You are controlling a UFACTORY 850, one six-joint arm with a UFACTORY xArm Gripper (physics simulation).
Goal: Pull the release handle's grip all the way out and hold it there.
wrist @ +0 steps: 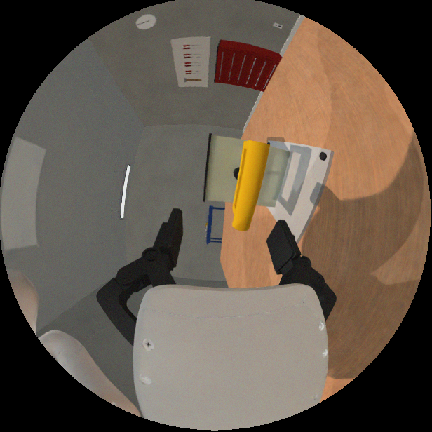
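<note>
The release handle's yellow grip (251,185) is a long bar, slightly tilted, near the middle of the wrist view. It stands in front of a pale greenish panel (222,150) with a dark edge, and a dark round part shows beside the grip. The panel rises from a light grey base plate (314,189) with dark bolts on the wooden table. My gripper (229,226) is wide open and empty. The grip's lower end lies between the directions of the two fingers, a little beyond the fingertips, apart from them. How far the grip is pulled out I cannot tell.
The wooden table (360,165) fills the right side. A blue frame (210,225) shows beyond the table's edge. A red slatted panel (245,65) and a white tool chart (193,62) are on the grey wall at the top. A light strip (125,191) shows at the left.
</note>
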